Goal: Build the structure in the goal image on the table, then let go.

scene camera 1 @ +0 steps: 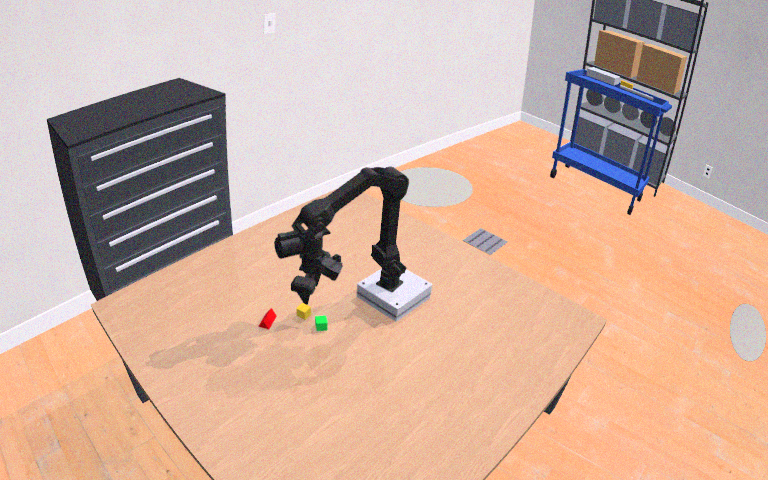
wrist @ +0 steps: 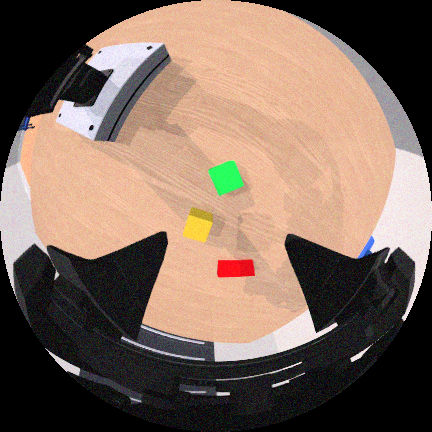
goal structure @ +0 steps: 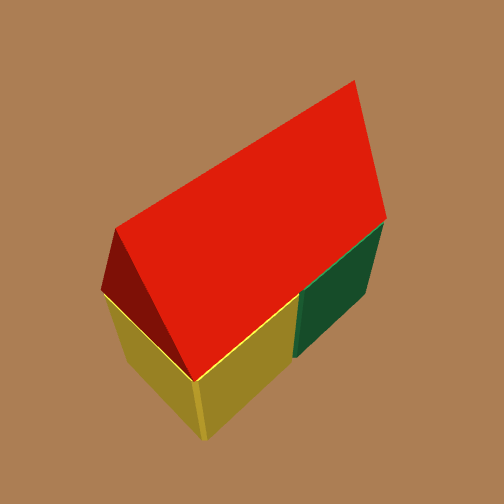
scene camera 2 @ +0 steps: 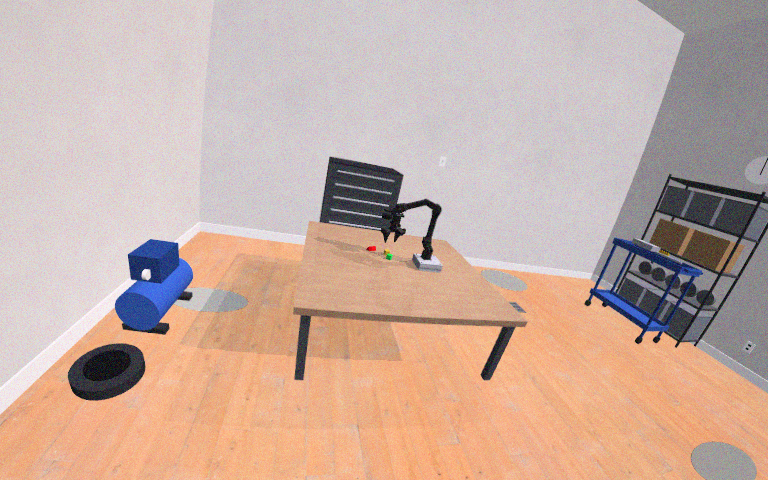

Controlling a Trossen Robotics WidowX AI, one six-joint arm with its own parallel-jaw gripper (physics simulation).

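Where they show: gripper, between the fingertips: (scene camera 1: 310,295) (wrist: 228,239) (scene camera 2: 389,242); arm's base, origin of its link: (scene camera 1: 389,283) (wrist: 91,87) (scene camera 2: 426,258).
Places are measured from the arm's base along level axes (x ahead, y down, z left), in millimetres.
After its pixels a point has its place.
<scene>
A green cube (scene camera 1: 321,323) @[x 262, y 25, z -60 mm] (scene camera 2: 389,256) @[x 257, y 30, z -55 mm] (wrist: 226,177) @[x 251, y 23, z -70 mm] sits on the table (scene camera 1: 396,396) @[x 340, y 56, z 261 mm] (scene camera 2: 396,294) @[x 368, y 55, z 403 mm], nearest the robot base of the three blocks. A yellow cube (scene camera 1: 303,311) @[x 259, y 23, z -135 mm] (scene camera 2: 386,251) @[x 254, y 27, z -134 mm] (wrist: 198,227) @[x 246, y 23, z -143 mm] sits close beside it, with a gap. A red wedge-like block (scene camera 1: 267,318) @[x 351, y 33, z -203 mm] (scene camera 2: 371,248) @[x 348, y 39, z -200 mm] (wrist: 235,268) @[x 339, y 40, z -204 mm] lies apart from both, on the yellow cube's other side. My gripper (scene camera 1: 321,290) @[x 258, y -58, z -102 mm] (scene camera 2: 390,241) @[x 258, y -58, z -102 mm] (wrist: 228,239) @[x 258, y -58, z -102 mm] is open and empty, pointing down above the table near the blocks. In the wrist view the green cube lies beyond the fingertips, and the red block appears between the fingers, well below them.
The arm's pale base plate (scene camera 1: 394,291) @[x 25, y -1, z 35 mm] (scene camera 2: 427,262) @[x 23, y 0, z 72 mm] (wrist: 107,95) @[x 56, y 1, z -16 mm] is on the table near the green cube. A dark drawer cabinet (scene camera 1: 152,186) (scene camera 2: 362,192) stands behind the table. A blue cart (scene camera 1: 600,168) (scene camera 2: 628,310) stands off to the right, and a blue compressor (scene camera 2: 152,291) to the left.
</scene>
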